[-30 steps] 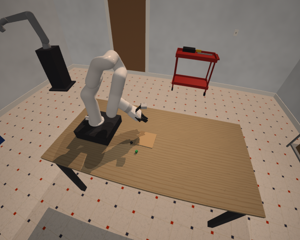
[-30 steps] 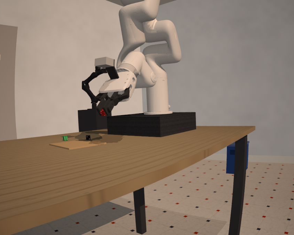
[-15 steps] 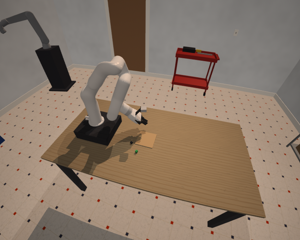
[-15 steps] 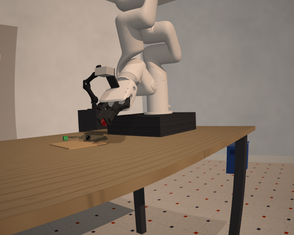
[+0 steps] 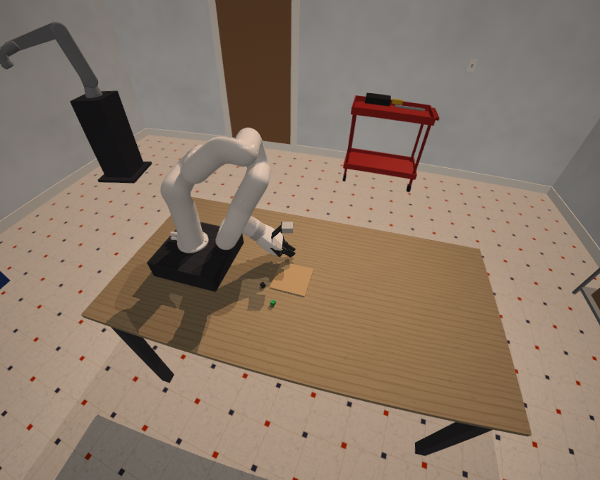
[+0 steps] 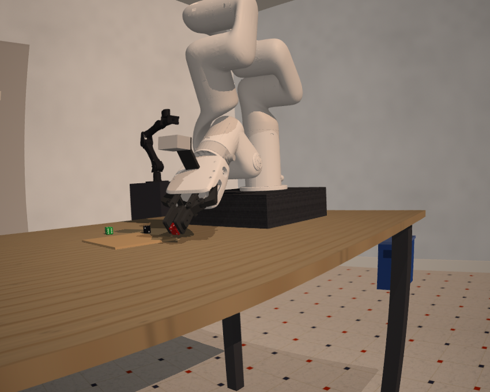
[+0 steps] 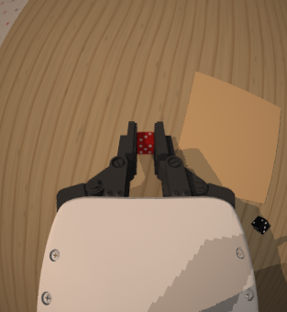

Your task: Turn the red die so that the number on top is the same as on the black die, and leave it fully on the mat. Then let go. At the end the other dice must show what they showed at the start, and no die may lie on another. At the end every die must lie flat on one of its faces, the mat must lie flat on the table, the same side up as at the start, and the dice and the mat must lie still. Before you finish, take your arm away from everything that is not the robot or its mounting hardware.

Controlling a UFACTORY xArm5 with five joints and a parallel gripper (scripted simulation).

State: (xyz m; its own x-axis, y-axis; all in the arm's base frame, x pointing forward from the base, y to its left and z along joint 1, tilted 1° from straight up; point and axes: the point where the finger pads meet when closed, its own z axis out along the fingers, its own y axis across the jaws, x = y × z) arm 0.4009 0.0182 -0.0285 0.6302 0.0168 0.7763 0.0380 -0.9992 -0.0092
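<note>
Now: the red die 10 mm ahead of my hand and 10 mm below it. Round my hand: black die: 90 mm behind, 160 mm to the right, 30 mm below; green die: 40 mm behind, 240 mm to the right, 30 mm below; tan mat: 20 mm ahead, 110 mm to the right, 40 mm below.
</note>
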